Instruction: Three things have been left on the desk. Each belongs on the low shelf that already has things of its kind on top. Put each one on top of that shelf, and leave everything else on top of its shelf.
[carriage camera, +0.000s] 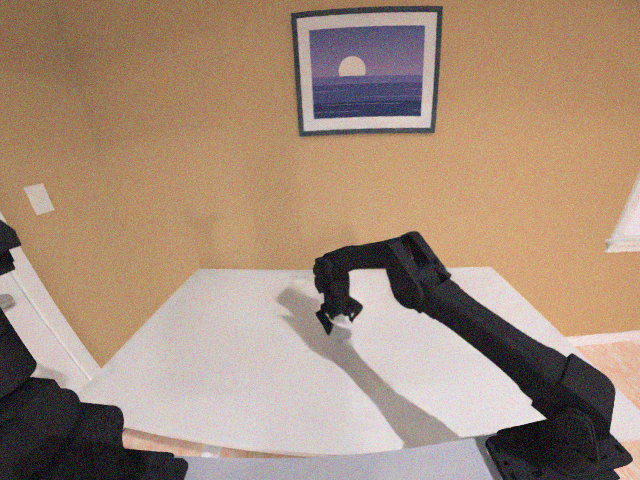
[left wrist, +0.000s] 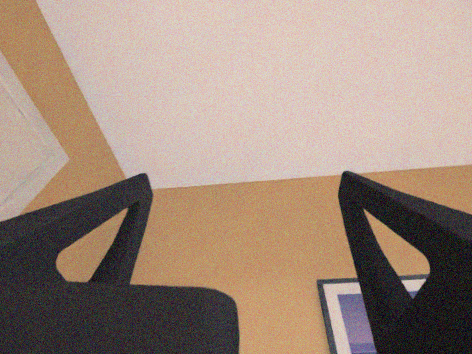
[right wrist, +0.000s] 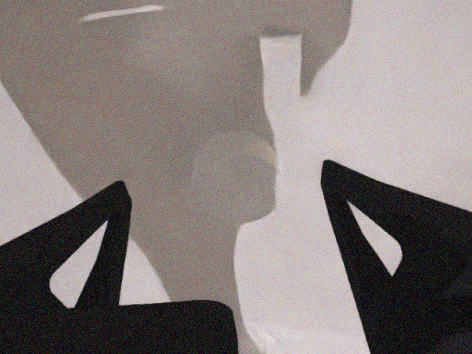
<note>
The pictures show: the left gripper, the right gripper, a white desk and a framed picture.
The right gripper shows as well in the right wrist view.
</note>
